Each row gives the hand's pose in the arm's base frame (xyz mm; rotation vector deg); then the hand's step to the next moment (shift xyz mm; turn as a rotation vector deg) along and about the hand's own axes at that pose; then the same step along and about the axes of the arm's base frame.
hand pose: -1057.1 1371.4 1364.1 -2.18 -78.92 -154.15
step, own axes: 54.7 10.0 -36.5 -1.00 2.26 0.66
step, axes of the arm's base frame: -52.0 -40.5 -9.1 1.24 -0.68 2.13
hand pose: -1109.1 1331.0 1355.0 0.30 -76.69 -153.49
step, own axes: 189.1 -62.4 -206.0 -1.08 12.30 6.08
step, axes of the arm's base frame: -181.0 -151.9 -162.0 2.24 -2.30 13.38
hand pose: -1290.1 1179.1 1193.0 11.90 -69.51 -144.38
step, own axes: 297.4 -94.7 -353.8 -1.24 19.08 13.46
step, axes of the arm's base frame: -203.3 -310.6 -291.1 1.97 -0.78 23.29
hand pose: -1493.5 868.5 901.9 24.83 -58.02 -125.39
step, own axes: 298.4 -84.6 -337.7 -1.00 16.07 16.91
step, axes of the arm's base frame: -67.1 -351.6 -286.5 -1.40 2.33 23.19
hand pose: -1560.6 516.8 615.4 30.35 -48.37 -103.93
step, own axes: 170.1 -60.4 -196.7 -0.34 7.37 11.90
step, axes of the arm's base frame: 33.6 -202.9 -170.2 -3.54 2.22 13.36
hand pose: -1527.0 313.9 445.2 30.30 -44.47 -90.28
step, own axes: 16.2 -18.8 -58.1 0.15 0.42 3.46
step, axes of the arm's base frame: 26.6 -25.7 -51.2 -2.23 0.46 2.64
